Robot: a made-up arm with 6 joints.
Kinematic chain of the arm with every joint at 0, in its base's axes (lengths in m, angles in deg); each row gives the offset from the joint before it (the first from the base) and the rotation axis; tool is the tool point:
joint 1: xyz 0 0 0.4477 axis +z
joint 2: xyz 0.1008 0 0 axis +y
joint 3: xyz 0 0 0.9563 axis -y
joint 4: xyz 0 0 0.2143 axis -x
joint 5: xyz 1.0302 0 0 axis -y
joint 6: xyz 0.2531 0 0 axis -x
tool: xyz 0 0 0
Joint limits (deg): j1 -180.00..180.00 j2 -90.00..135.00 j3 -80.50..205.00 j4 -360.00..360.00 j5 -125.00..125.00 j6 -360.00..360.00
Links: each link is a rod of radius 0.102 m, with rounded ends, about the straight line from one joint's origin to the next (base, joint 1, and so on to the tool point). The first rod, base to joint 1, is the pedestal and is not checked.
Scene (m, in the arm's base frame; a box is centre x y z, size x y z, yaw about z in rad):
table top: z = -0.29
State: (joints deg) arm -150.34 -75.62 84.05 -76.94 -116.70 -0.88
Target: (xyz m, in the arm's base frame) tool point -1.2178 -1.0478 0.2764
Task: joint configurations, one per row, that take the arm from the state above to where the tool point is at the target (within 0.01 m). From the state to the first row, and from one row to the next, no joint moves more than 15 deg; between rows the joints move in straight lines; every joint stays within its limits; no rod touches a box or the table.
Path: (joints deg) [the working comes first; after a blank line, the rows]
Joints at the target: -146.99 56.83 6.23 -60.59 -102.57 -0.88
Straight joint move there: clear.

1: -149.97 -60.90 75.40 -75.12 -115.13 -0.88
2: -149.60 -46.19 66.76 -73.31 -113.56 -0.88
3: -149.22 -31.47 58.11 -71.49 -111.99 -0.88
4: -148.85 -16.75 49.46 -69.67 -110.42 -0.88
5: -148.48 -2.04 40.82 -67.86 -108.85 -0.88
6: -148.11 12.68 32.17 -66.04 -107.28 -0.88
7: -147.73 27.40 23.52 -64.23 -105.71 -0.88
8: -147.36 42.11 14.87 -62.41 -104.14 -0.88
9: -146.99 56.83 6.23 -60.59 -102.57 -0.88

